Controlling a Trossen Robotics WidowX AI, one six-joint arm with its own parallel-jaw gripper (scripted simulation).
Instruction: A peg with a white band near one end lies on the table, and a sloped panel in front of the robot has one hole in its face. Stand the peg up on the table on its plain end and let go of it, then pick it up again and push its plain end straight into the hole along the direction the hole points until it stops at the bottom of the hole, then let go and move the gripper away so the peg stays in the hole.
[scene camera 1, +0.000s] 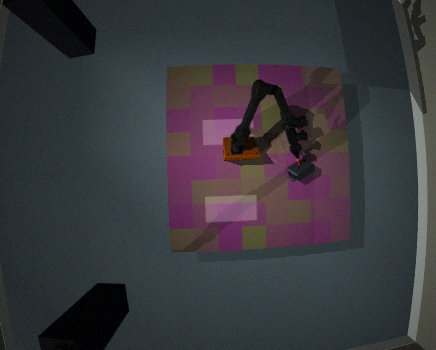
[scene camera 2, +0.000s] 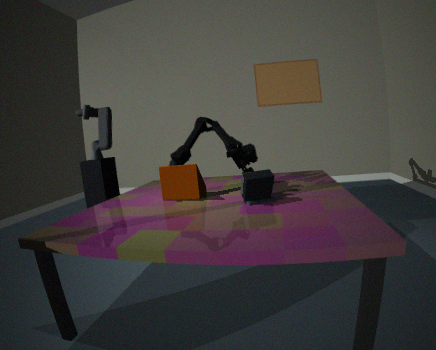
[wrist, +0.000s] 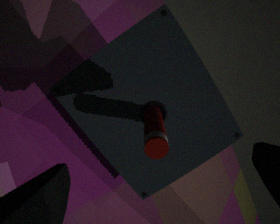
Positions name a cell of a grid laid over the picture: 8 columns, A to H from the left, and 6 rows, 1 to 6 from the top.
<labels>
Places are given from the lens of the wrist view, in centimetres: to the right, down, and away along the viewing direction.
my gripper (wrist: E5): 1, 2, 10
grey sloped panel (wrist: E2): 1, -4, 16
</labels>
